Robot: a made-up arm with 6 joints. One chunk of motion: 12 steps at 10 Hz.
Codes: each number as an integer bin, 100 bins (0 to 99) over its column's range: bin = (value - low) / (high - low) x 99, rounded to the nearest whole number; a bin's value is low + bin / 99 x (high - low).
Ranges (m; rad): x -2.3..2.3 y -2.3..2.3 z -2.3..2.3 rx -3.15..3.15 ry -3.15..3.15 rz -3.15..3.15
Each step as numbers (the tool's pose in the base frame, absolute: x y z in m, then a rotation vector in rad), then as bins.
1 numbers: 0.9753 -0.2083 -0.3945 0.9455 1.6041 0.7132
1 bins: 70 45 41 64 75 61
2 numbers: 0.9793 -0.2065 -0.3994 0.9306 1.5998 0.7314
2 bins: 71 45 41 64 75 61
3 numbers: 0.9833 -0.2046 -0.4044 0.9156 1.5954 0.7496
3 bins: 71 45 41 64 75 61
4 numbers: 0.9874 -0.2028 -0.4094 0.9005 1.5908 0.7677
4 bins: 71 45 41 64 74 62
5 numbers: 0.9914 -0.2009 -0.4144 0.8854 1.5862 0.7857
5 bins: 71 45 41 63 74 62
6 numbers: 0.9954 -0.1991 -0.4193 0.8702 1.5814 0.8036
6 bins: 71 45 40 63 74 62
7 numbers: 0.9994 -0.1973 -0.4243 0.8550 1.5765 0.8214
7 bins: 71 45 40 63 74 62
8 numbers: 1.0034 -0.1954 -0.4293 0.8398 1.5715 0.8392
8 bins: 71 45 40 63 74 63
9 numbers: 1.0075 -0.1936 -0.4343 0.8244 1.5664 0.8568
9 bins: 71 45 40 62 74 63
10 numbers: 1.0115 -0.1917 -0.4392 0.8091 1.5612 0.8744
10 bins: 71 45 40 62 74 63
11 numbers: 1.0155 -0.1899 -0.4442 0.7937 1.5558 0.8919
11 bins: 71 45 40 62 74 64
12 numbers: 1.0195 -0.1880 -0.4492 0.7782 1.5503 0.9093
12 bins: 71 45 40 62 74 64
